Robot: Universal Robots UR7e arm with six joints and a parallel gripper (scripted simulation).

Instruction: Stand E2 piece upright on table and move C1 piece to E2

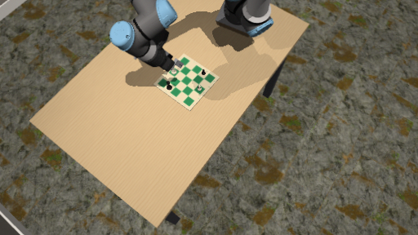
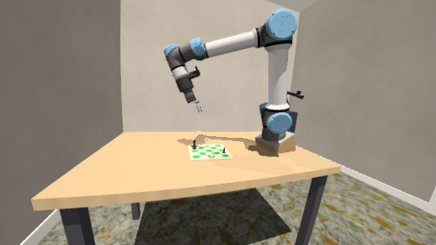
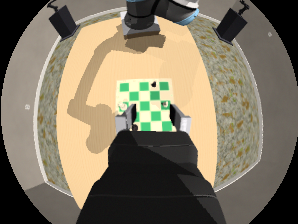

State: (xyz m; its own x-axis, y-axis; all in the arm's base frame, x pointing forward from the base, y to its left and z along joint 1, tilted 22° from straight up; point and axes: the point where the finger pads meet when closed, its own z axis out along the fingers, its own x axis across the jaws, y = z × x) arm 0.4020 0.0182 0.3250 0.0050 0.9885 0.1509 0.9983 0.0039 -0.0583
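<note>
My gripper is now 22 cm above the small black piece, 14 cm past it and 2 cm to the right of it. From my hand the other things lie so: chessboard (24 cm below, 6 cm behind, 1 cm to the right); small pale piece (22 cm below, 6 cm to the left, 6 cm behind).
</note>
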